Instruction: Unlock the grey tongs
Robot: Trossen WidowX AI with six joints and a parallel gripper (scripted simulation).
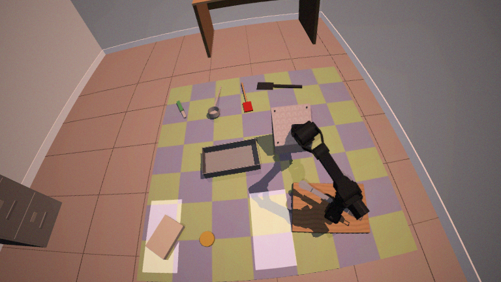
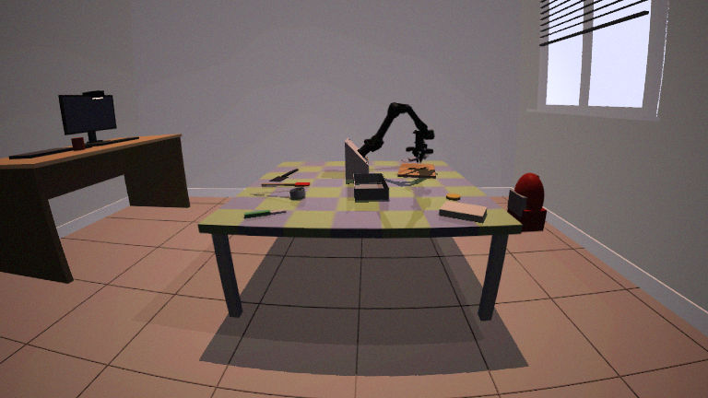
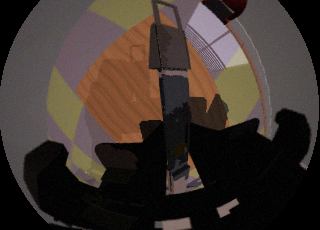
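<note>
Now: gripper tip 1 cm short of the wooden board, 1 cm to the left of it and 5 cm above it. The rest, counted from my gripper tip: tan block: 81 cm ahead, 10 cm to the left, 4 cm below; then orange disc: 60 cm ahead, 11 cm to the left, 4 cm below; then roasting tin: 50 cm ahead, 31 cm to the right, 3 cm below.
</note>
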